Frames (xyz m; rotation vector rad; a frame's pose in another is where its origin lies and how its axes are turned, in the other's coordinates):
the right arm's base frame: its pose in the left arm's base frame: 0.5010 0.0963 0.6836 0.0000 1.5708 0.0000
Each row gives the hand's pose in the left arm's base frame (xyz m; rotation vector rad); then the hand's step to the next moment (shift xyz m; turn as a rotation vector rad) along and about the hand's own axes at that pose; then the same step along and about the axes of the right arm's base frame.
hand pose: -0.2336 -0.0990 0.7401 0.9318 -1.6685 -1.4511
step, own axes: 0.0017 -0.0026 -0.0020 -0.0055 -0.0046 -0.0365
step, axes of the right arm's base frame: 0.0023 -0.0027 0.0011 0.0012 -0.0127 0.0349
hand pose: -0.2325 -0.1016 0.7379 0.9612 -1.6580 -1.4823
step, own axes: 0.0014 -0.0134 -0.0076 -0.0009 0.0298 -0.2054
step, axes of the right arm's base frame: 0.0126 -0.0057 0.0070 -0.0495 -0.0942 0.1782
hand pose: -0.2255 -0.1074 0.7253 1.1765 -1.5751 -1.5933
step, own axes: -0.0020 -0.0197 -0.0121 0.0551 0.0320 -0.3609
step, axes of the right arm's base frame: 0.0178 -0.0014 0.0149 -0.0570 -0.2136 0.2923
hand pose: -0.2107 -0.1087 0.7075 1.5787 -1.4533 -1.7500
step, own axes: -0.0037 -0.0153 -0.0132 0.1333 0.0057 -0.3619
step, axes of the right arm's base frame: 0.0090 0.0034 0.0182 0.0046 -0.2667 0.2786
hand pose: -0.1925 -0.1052 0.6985 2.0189 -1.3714 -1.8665
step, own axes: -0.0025 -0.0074 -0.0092 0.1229 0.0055 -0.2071
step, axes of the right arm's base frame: 0.0000 0.0014 0.0120 0.0370 -0.1832 0.1519
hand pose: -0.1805 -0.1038 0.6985 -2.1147 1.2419 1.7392
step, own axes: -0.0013 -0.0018 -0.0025 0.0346 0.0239 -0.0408
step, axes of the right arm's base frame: -0.0013 0.0004 0.0031 0.0076 -0.0562 0.0149
